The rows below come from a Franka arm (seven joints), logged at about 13 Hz.
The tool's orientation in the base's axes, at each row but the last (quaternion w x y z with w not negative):
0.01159 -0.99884 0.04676 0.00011
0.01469 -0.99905 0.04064 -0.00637
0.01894 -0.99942 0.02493 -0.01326
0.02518 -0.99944 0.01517 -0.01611
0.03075 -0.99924 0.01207 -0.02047
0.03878 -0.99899 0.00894 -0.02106
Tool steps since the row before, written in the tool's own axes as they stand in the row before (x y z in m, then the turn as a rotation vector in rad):
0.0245 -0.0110 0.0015 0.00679 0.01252 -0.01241
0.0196 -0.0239 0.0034 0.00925 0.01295 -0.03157
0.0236 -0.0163 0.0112 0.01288 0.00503 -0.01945
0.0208 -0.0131 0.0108 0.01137 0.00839 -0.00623
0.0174 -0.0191 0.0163 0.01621 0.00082 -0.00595
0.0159 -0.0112 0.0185 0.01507 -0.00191 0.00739
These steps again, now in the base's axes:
0.0254 0.0087 -0.0013 0.00558 -0.01338 0.01211
0.0215 0.0223 -0.0025 0.00773 -0.01456 0.03127
0.0247 0.0155 -0.0100 0.01208 -0.00639 0.01956
0.0215 0.0130 -0.0095 0.01091 -0.00904 0.00615
0.0185 0.0196 -0.0144 0.01593 -0.00159 0.00653
0.0169 0.0123 -0.0169 0.01540 0.00218 -0.00659

